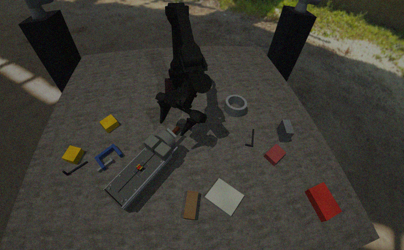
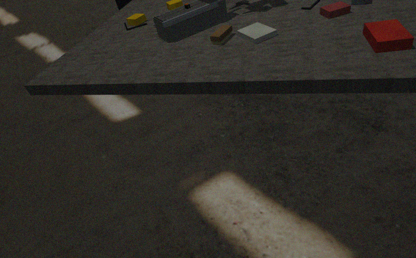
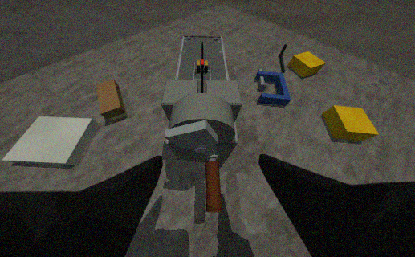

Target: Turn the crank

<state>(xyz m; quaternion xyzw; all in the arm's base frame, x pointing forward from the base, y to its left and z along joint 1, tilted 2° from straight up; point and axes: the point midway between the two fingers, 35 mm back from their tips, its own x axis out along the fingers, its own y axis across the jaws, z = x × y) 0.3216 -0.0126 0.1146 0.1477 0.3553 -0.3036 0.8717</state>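
Right now my gripper tip is 20 mm past the brown crank handle, 10 mm to the right of it and 40 mm above it. From my gripper tip the other things lie so: white plate 220 mm ahead, 170 mm to the left, 90 mm below; then red pointer 130 mm ahead, 100 mm to the right, 20 mm below; then brown block 240 mm ahead, 60 mm to the left, 90 mm below.
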